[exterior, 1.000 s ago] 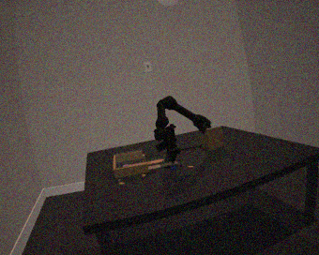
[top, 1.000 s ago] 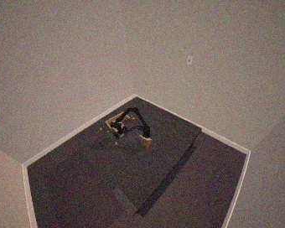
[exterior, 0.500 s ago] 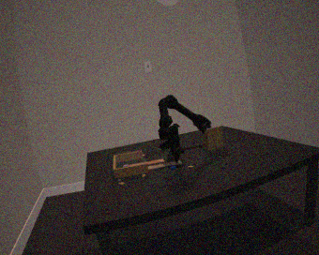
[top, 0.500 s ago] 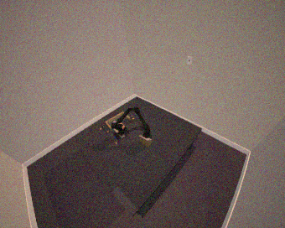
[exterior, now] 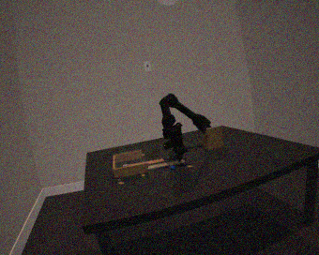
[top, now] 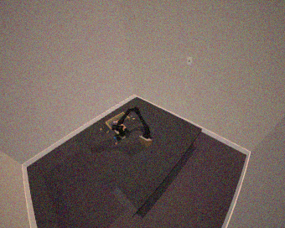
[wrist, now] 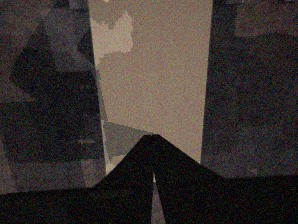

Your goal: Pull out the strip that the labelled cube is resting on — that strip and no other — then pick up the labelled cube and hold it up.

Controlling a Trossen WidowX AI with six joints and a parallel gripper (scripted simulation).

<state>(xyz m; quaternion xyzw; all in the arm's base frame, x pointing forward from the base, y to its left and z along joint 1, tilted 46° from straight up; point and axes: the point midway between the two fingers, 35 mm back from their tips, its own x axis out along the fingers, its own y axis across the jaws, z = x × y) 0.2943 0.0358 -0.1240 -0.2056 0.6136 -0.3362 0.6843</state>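
My gripper tip is 80 mm short of the blue piece and 70 mm to the right of it.
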